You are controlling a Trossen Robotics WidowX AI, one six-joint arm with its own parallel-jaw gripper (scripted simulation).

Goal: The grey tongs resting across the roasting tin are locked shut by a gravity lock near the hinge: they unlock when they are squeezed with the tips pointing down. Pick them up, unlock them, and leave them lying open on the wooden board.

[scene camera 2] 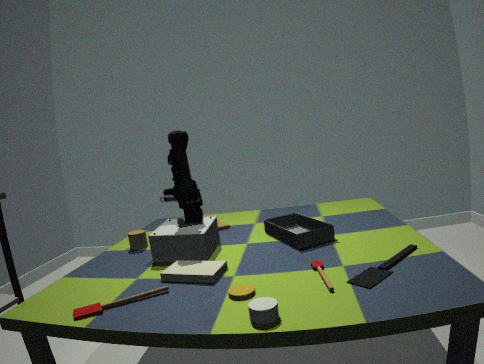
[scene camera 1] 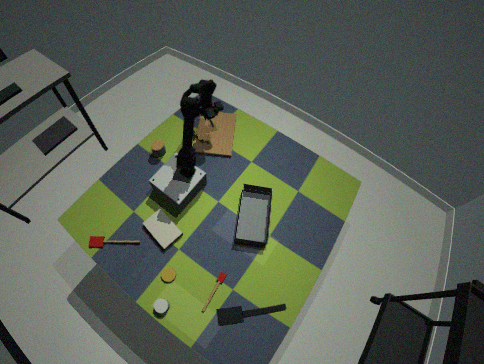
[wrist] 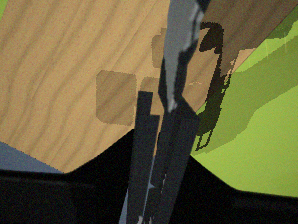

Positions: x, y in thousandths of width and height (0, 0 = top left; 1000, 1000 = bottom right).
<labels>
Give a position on a wooden board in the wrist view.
260, 346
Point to a black spatula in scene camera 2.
765, 762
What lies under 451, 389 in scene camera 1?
A wooden board.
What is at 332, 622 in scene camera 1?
A white slab.
</labels>
